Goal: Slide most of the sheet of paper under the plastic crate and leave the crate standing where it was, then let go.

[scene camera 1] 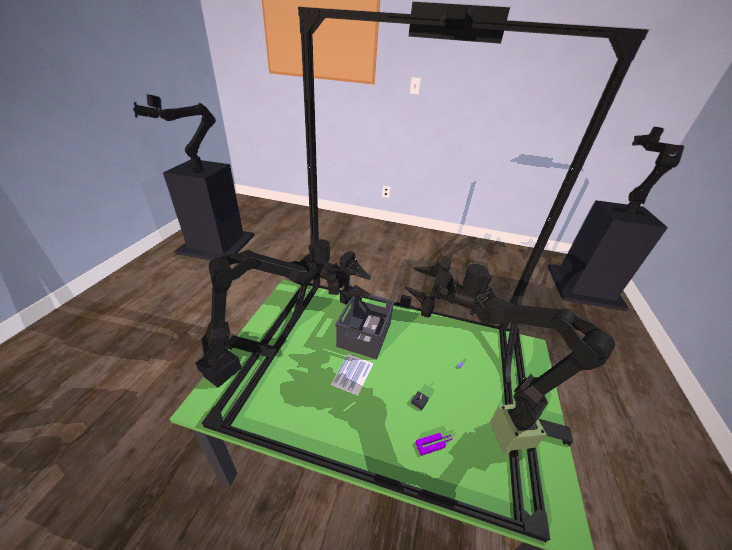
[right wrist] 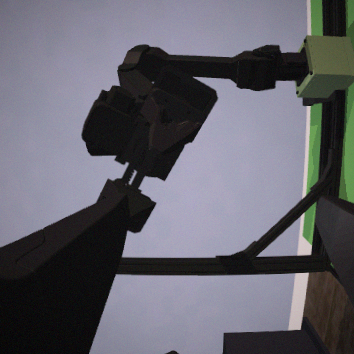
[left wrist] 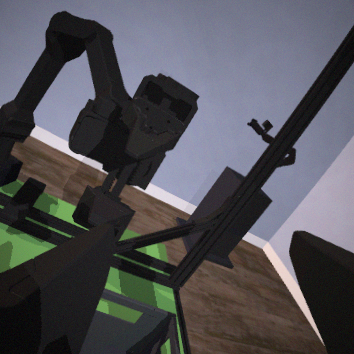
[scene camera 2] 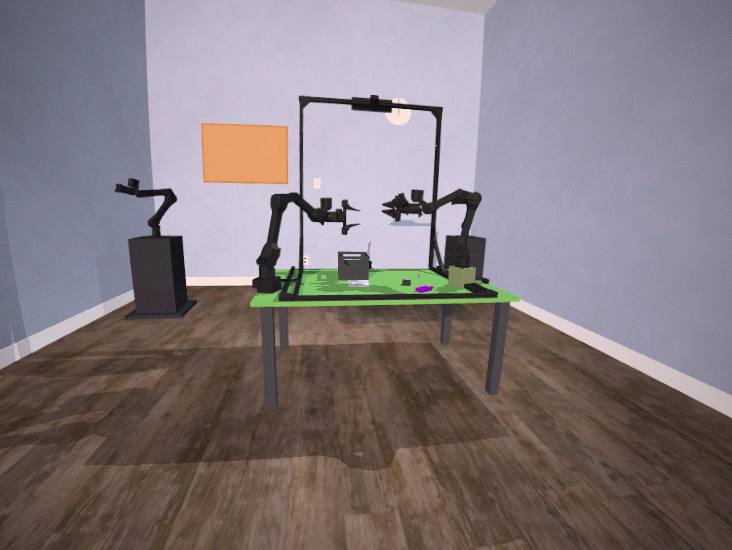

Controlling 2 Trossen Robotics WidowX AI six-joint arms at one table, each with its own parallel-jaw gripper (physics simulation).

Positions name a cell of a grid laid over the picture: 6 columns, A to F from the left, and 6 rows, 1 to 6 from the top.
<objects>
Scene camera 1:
my left gripper: D4
my right gripper: D4
dark plastic crate: C4
white sheet of paper: C5, on the table
</objects>
